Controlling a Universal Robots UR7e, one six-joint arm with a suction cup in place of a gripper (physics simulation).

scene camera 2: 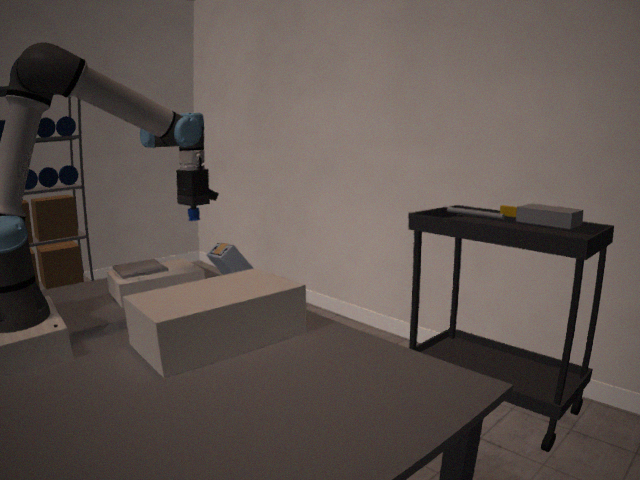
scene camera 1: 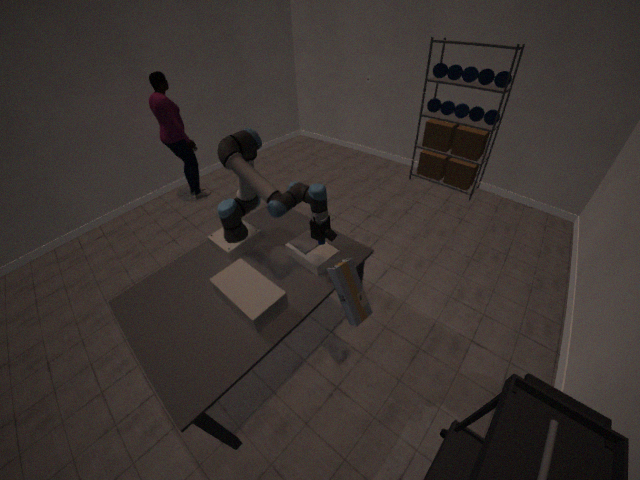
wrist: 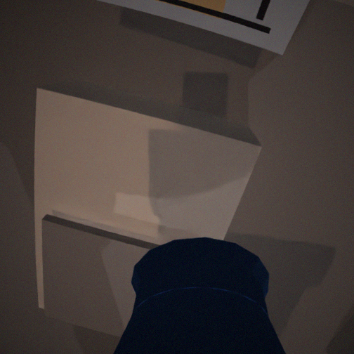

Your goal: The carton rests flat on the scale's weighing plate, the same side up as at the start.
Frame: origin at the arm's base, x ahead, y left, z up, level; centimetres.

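Seen in the pictures: end effector, tool point: [scene camera 2: 194, 219] [scene camera 1: 321, 242]; arm's base, origin of the base link: [scene camera 2: 19, 319] [scene camera 1: 236, 235].
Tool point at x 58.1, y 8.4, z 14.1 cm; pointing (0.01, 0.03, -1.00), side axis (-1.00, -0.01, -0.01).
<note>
Pixels of each thing's top centre, then the offset from my tool point to it. "*": a spot on its surface instead. Level surfaces: height alone.
- scale, middle of its top: [scene camera 2: 153, 264] [scene camera 1: 311, 245] dx -11.9, dy +6.9, dz -12.8 cm
- pale block with a grey weighing plate, surface spot: [scene camera 2: 138, 268] * dx -17.3, dy +6.3, dz -12.8 cm
- large pale box, middle of its top: [scene camera 2: 213, 291] [scene camera 1: 245, 285] dx -20.4, dy -36.3, dz -9.8 cm
- table, its level: dz -21.4 cm
The carton [scene camera 1: 350, 292] [scene camera 2: 230, 259] [wrist: 200, 6], blue-grey with an orange strip, is tilted steeply at the table's edge beside the scale, off the weighing plate, and apart from my cup. Its lower end extends past the edge over the floor; whether it touches the table or scale is unclear. The scale [scene camera 1: 322, 254] [scene camera 2: 160, 284] [wrist: 90, 150] is a pale block with a grey weighing plate [scene camera 2: 138, 268] [wrist: 75, 265] on top, uncovered by the carton. My gripper [scene camera 1: 321, 241] [scene camera 2: 193, 218] [wrist: 201, 245], a blue suction cup, is open and empty above the scale.
A large pale box [scene camera 1: 248, 289] [scene camera 2: 217, 302] stands on the table [scene camera 1: 175, 341] [scene camera 2: 320, 413] near the scale. A dark cart [scene camera 1: 516, 413] [scene camera 2: 589, 242] stands apart. A shelf rack [scene camera 1: 423, 98] and a person [scene camera 1: 170, 121] are farther back.
</note>
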